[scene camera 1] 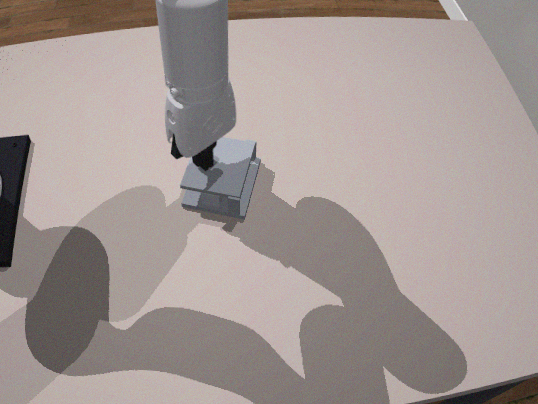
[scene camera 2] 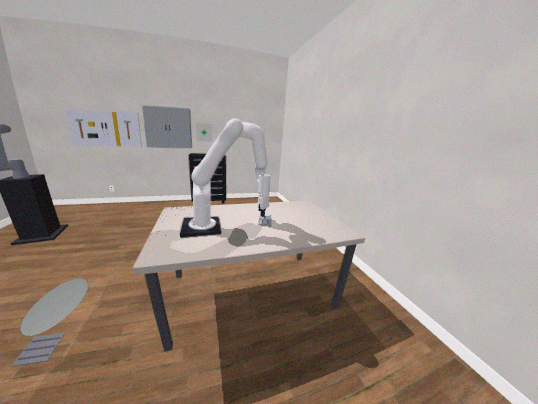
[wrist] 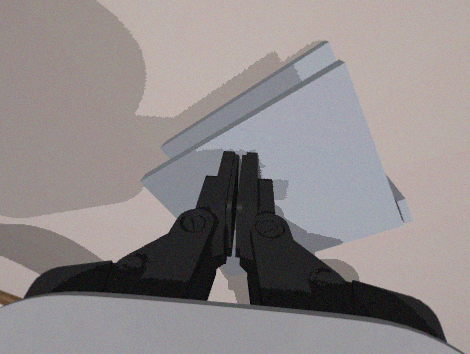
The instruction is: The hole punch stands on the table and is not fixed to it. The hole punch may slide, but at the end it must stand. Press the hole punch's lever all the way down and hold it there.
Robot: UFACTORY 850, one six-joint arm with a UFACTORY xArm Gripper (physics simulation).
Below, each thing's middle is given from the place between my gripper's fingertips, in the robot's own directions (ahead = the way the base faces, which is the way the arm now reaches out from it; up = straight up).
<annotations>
Right now my hand is 20 mm short of the flat lever (scene camera 1: 231, 157), 10 mm to the left of it and 10 mm above it. The rest, counted from my hand: grey-blue hole punch (scene camera 1: 234, 207) (30 mm ahead, 10 mm to the right, 30 mm below).
</annotations>
